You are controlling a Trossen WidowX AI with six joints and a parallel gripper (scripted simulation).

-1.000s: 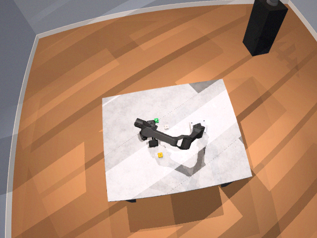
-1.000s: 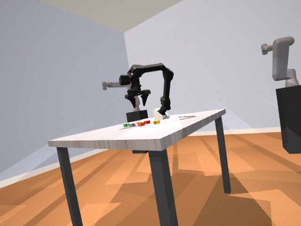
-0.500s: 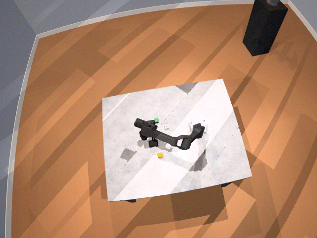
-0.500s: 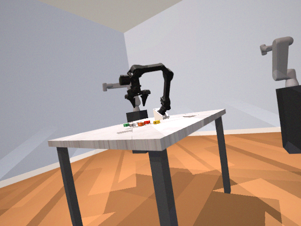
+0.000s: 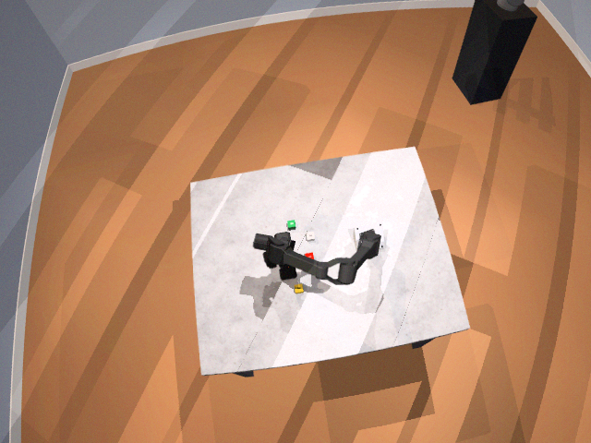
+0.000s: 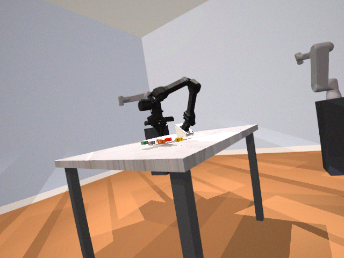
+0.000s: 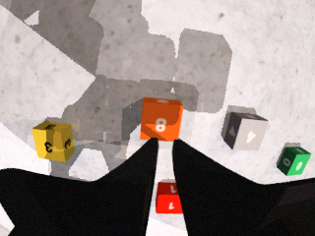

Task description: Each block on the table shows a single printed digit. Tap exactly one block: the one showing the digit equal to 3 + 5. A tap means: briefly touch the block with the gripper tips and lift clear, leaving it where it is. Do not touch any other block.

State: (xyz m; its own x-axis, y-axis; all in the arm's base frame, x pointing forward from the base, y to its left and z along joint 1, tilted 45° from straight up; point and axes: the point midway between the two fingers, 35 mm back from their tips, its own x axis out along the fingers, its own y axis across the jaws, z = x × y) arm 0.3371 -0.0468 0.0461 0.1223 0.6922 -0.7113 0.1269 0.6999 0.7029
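Right now my gripper tip is 40 mm above the orange block. Round my gripper tip: yellow block 110 mm to the left, 40 mm below, 10 mm behind; then grey block 80 mm to the right, 40 mm below, 10 mm behind; then red block 90 mm behind, 40 mm below, 10 mm to the right.
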